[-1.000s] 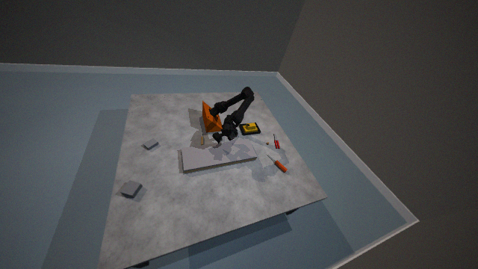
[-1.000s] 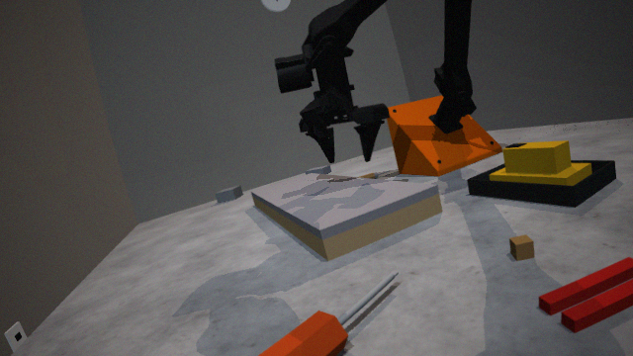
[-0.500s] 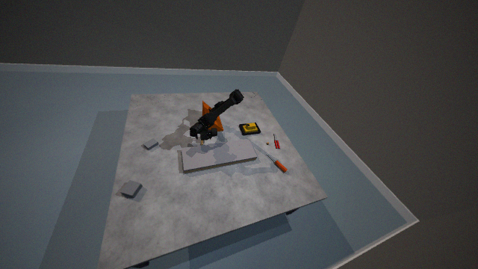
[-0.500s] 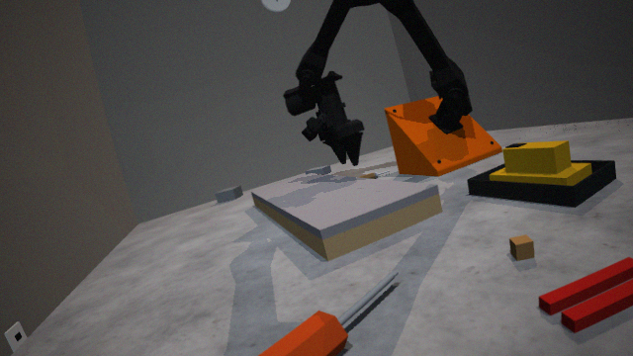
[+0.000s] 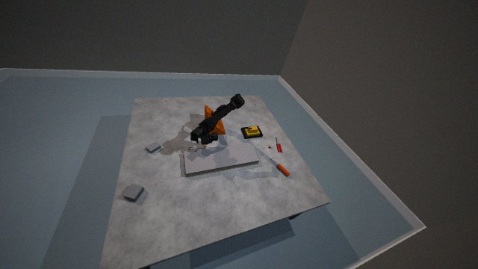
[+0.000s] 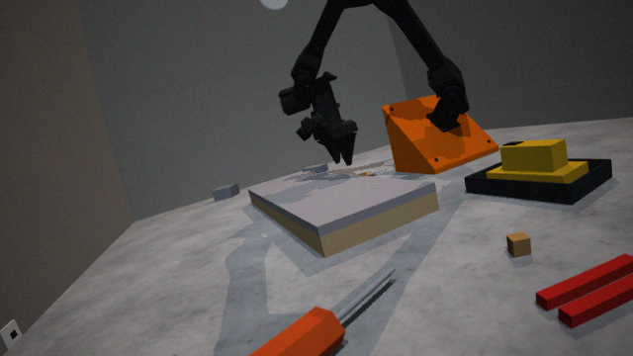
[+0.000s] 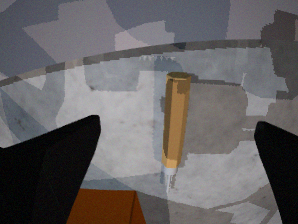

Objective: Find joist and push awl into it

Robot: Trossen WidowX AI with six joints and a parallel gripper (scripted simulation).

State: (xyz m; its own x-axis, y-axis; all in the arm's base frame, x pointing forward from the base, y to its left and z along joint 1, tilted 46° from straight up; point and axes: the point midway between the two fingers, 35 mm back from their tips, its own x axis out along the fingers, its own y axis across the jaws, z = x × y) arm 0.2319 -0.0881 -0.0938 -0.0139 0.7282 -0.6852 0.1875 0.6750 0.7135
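Now: the awl 6 cm behind my gripper tip, 1 cm to the left of it and 4 cm below it. Also, from my gripper tip: black tray 7 cm behind, 44 cm to the left, 4 cm below; indicator light 7 cm behind, 41 cm to the left, 1 cm above; yellow stud finder 7 cm behind, 43 cm to the left.
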